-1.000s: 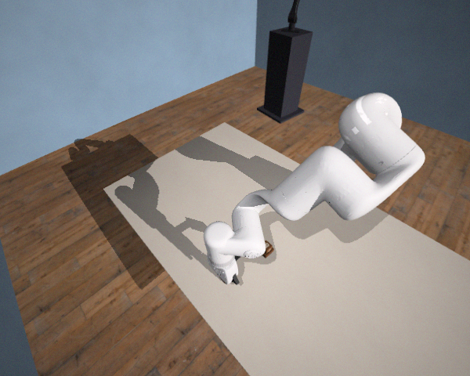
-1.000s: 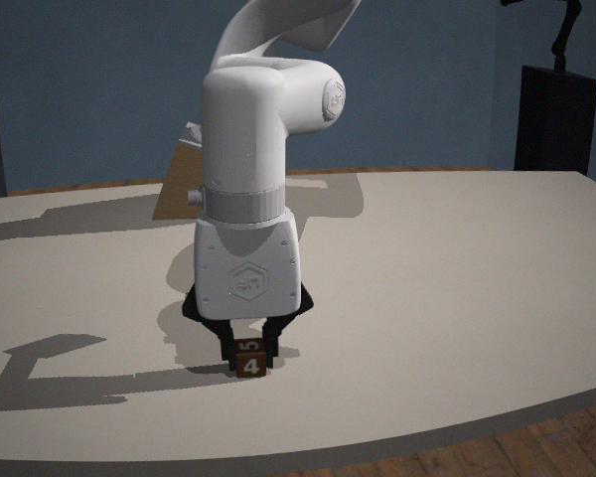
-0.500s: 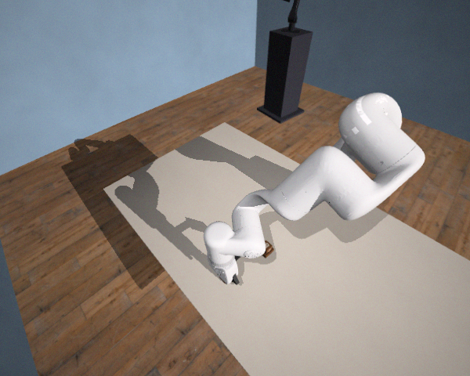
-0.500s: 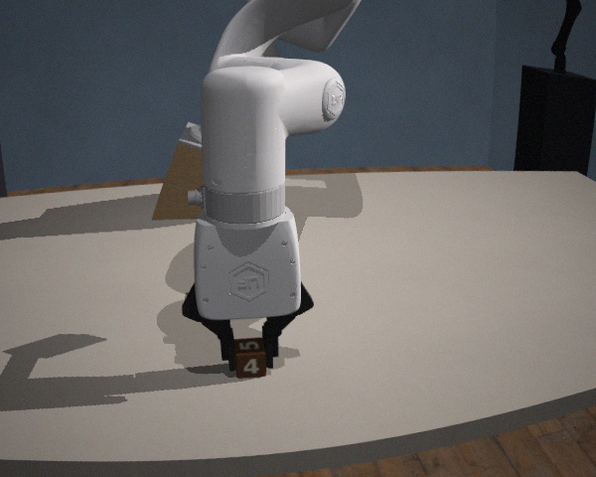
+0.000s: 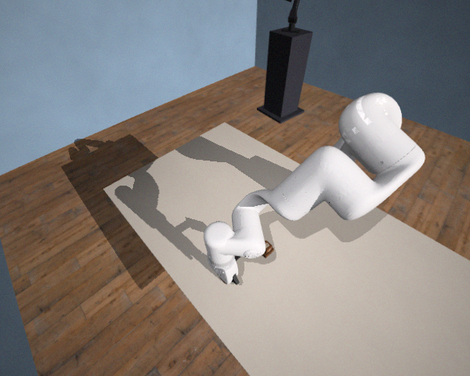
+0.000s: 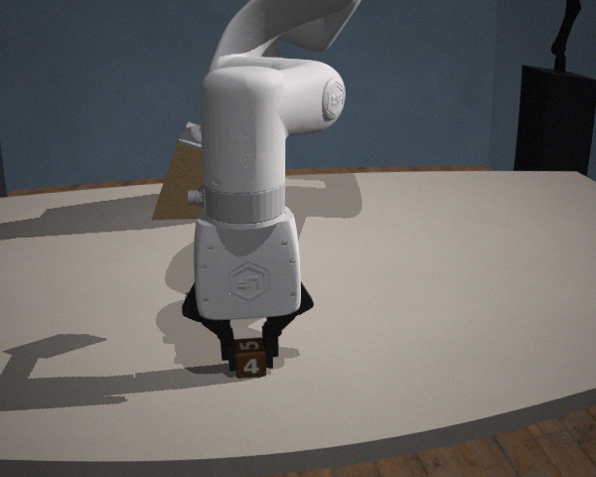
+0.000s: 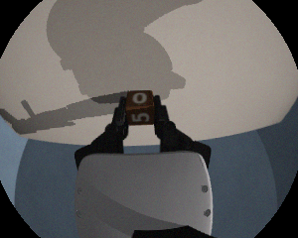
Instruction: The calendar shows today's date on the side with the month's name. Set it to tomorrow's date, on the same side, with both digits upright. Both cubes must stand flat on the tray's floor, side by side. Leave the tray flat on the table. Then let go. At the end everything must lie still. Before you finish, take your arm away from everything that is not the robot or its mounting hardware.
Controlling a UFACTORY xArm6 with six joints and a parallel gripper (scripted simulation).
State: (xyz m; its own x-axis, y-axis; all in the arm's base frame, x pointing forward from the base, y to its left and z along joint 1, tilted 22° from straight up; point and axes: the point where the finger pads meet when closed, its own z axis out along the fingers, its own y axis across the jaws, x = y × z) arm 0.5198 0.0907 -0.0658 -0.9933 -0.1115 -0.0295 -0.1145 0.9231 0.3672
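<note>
The brown digit cube lies 10 mm below my hand. The rest, counted from my hand: brown cube 180 mm behind, 10 mm to the left; then brown calendar tray 180 mm behind, 20 mm below, 10 mm to the right.
</note>
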